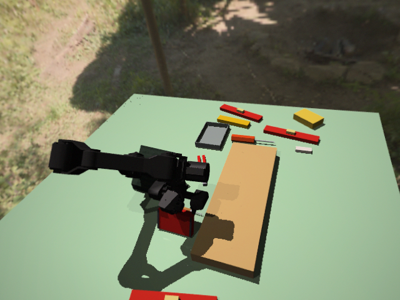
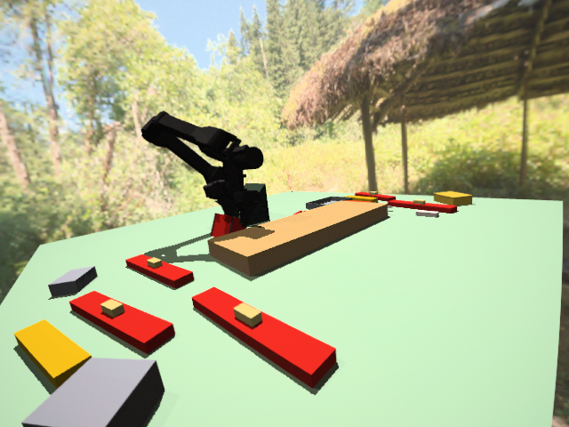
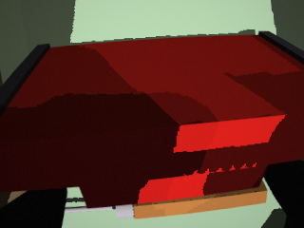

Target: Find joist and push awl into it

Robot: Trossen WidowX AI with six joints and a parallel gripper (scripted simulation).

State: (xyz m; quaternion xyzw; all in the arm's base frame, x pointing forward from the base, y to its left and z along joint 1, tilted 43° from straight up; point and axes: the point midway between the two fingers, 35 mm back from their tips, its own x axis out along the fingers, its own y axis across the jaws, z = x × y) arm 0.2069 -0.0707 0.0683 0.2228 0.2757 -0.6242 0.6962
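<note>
The red stud finder lies 10 mm to the right of my gripper tip, 10 mm below it and 10 mm ahead of it. From my gripper tip the other things lie so: tray 450 mm to the left, 100 mm behind, 20 mm below; awl 30 mm to the left, 30 mm below, 10 mm ahead; grey block 390 mm to the right, 60 mm ahead, 20 mm below.
</note>
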